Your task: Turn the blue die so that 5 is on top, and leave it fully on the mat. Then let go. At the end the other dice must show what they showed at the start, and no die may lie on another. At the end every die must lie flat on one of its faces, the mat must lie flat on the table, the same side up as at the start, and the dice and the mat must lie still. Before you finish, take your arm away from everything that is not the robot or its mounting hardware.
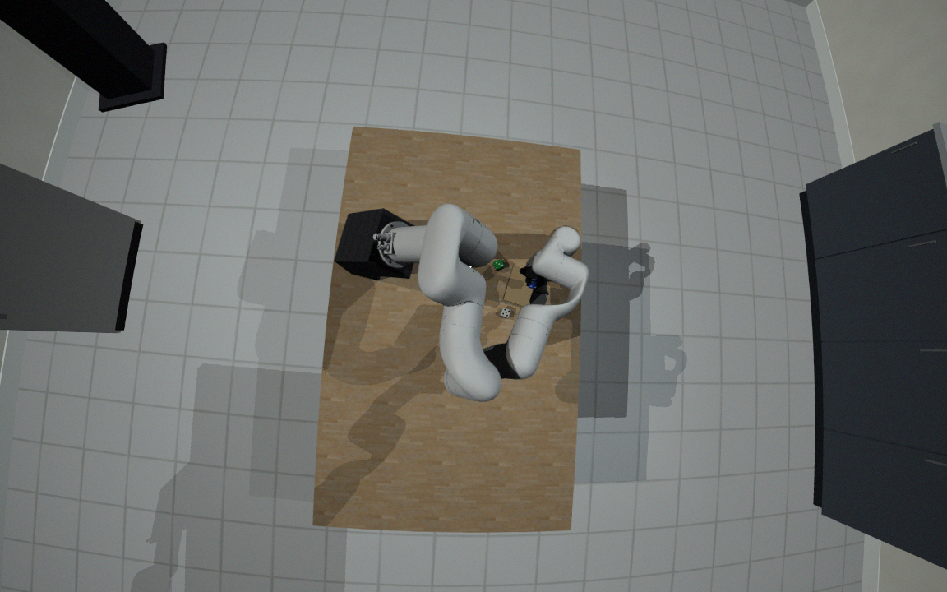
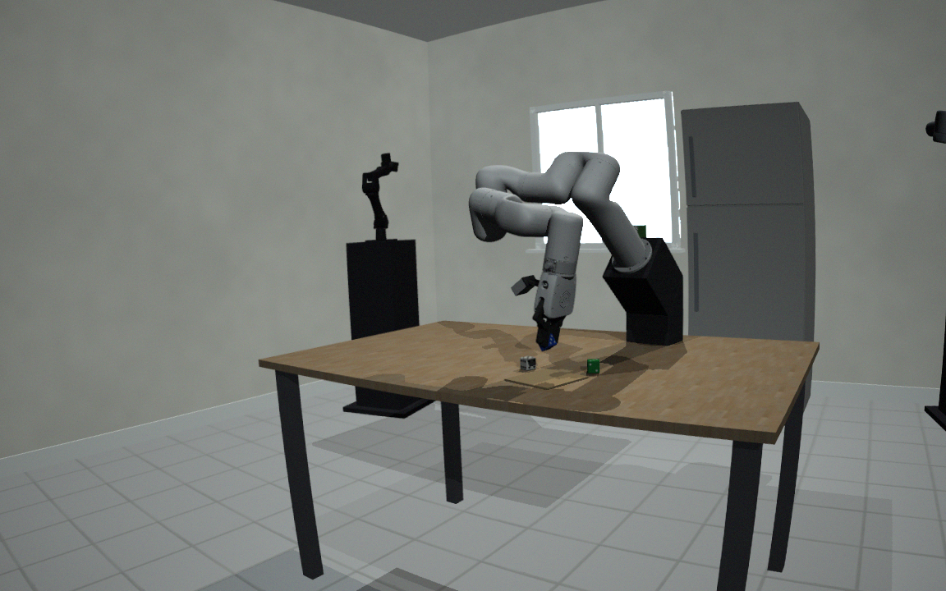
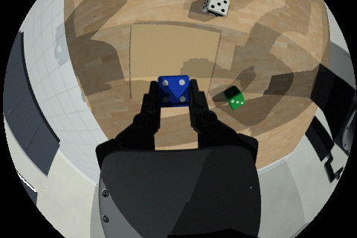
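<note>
Now: hand 20 mm above the blue die. From my hand the other things lie so: white die (100 mm behind, 90 mm below, 80 mm to the right); then tan mat (100 mm below, 10 mm to the right); then green die (90 mm to the left, 90 mm below, 90 mm behind).
</note>
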